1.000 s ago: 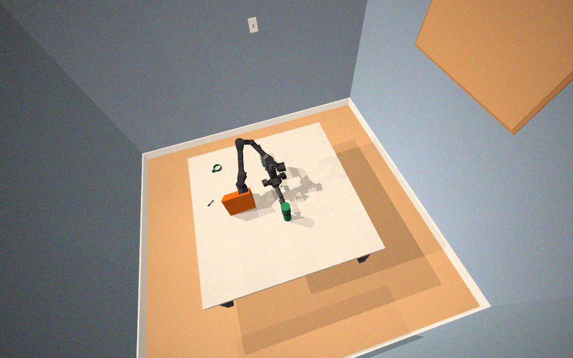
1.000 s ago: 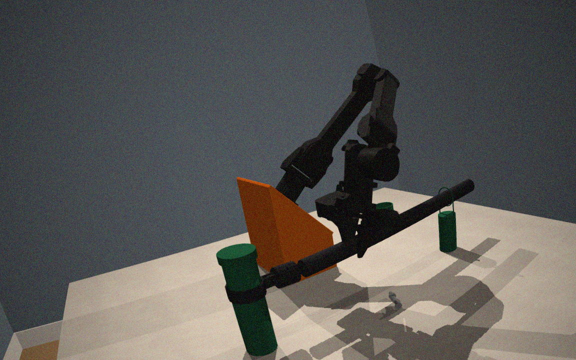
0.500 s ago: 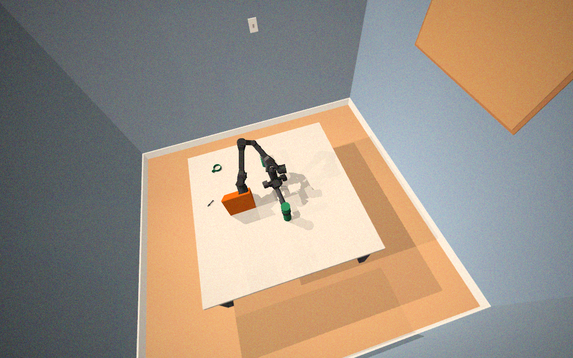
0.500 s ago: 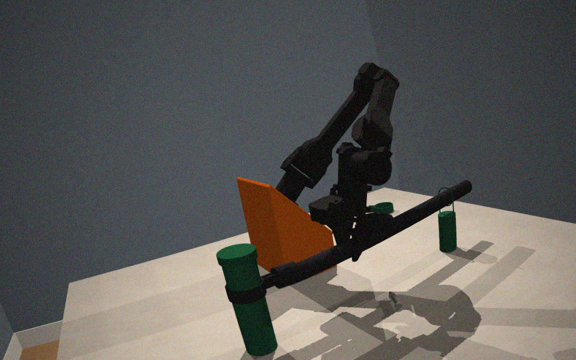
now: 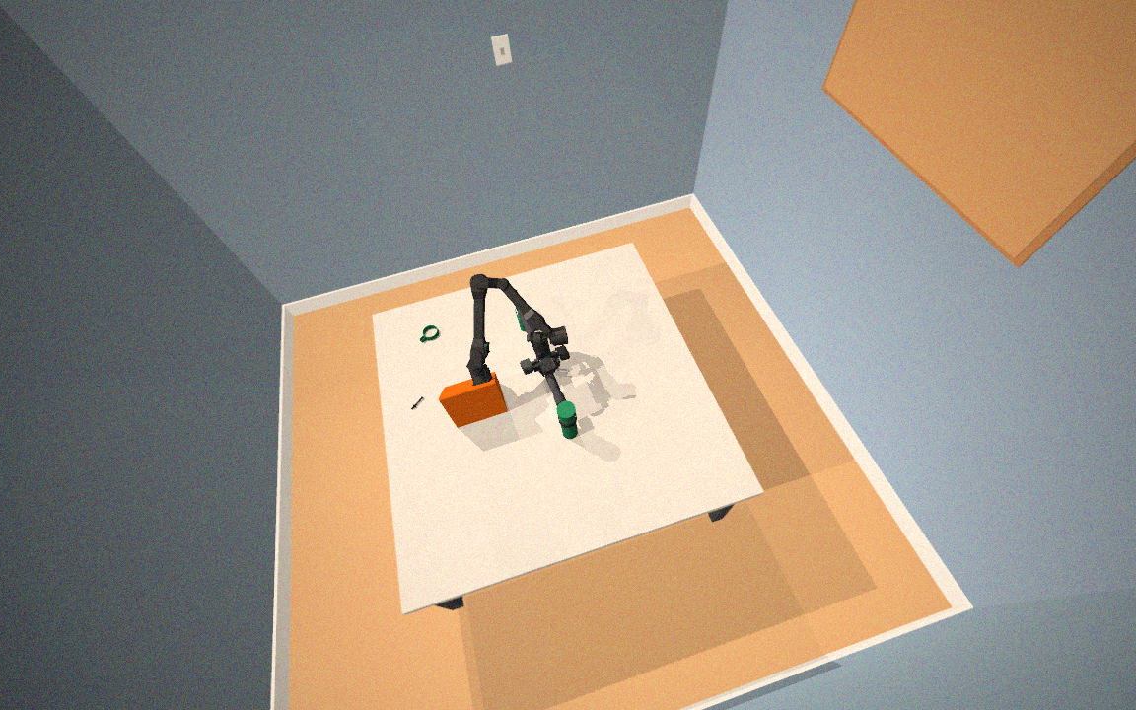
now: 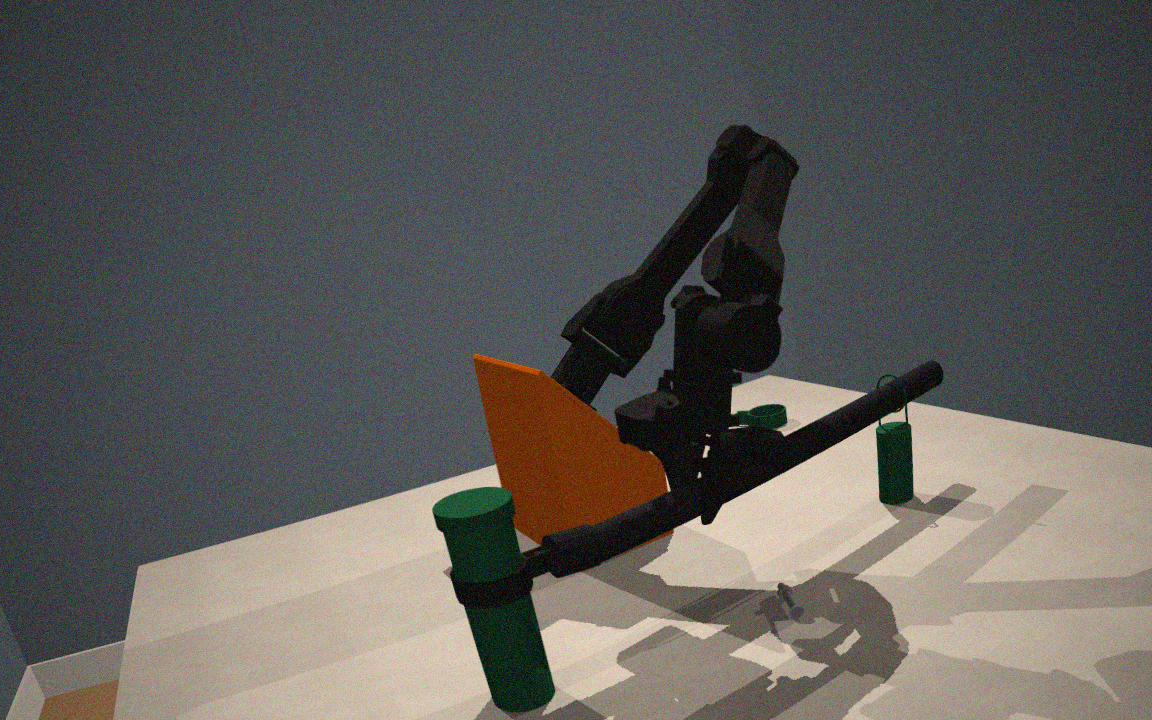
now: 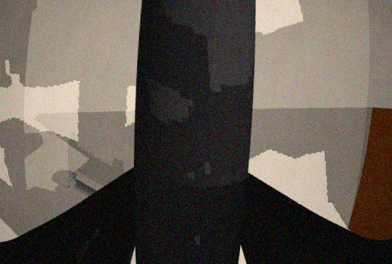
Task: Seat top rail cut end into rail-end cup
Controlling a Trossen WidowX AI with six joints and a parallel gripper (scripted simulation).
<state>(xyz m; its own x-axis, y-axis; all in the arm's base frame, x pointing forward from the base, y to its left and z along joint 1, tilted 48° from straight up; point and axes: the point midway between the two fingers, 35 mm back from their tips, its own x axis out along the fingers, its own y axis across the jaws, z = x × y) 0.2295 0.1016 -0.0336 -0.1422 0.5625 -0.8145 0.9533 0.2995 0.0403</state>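
The small grey bolt is 60 mm ahead of my gripper tip, 70 mm to the left of it and 100 mm below it. From my gripper tip the other things lie so: green band: 500 mm behind, 370 mm to the left, 100 mm below; small green post: 70 mm behind, 320 mm to the left.
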